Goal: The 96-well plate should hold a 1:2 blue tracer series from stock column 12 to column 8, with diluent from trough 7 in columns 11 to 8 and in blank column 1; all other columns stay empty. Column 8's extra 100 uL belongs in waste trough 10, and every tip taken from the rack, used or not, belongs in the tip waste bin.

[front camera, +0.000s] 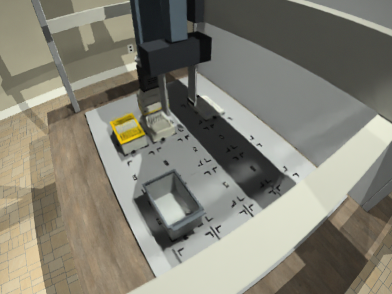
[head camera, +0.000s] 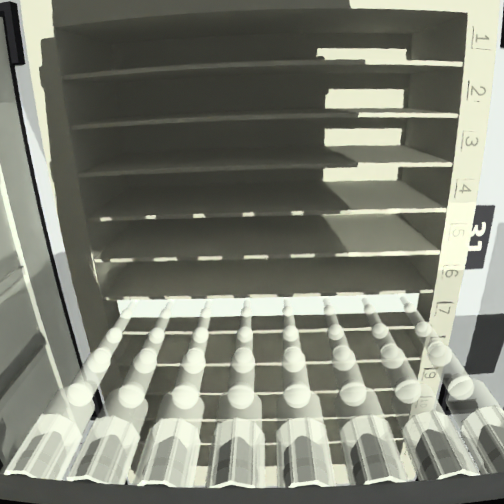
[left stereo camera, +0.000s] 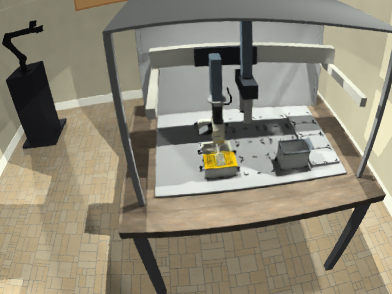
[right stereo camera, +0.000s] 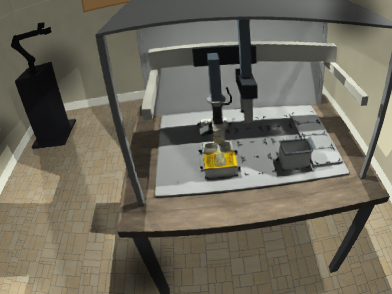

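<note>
The pipetting head (front camera: pixel 149 100) (left stereo camera: pixel 218 131) (right stereo camera: pixel 218 131) is low over the ribbed trough reservoir (front camera: pixel 160 129). In the head camera, eight clear tips (head camera: pixel 242 440) on the head reach down, their ends at the pale strip of trough 7 (head camera: pixel 265 308). Whether they hold liquid cannot be told. The yellow tip rack (front camera: pixel 128 142) (left stereo camera: pixel 221 173) (right stereo camera: pixel 221 173) stands beside the reservoir, its remaining tips blurred. The 96-well plate (front camera: pixel 212 106) lies at the back, partly shaded, its wells unreadable. The parked plate gripper (front camera: pixel 180 109) hangs open, nothing between its two fingers.
The grey tip waste bin (front camera: pixel 186 229) (left stereo camera: pixel 293 160) (right stereo camera: pixel 295 160) stands on the deck, well to one side of the rack. The gripper's dark block (front camera: pixel 175 52) (left stereo camera: pixel 246 86) (right stereo camera: pixel 246 85) hangs beside the head. A pale rail (left stereo camera: pixel 295 54) (right stereo camera: pixel 297 52) spans the back.
</note>
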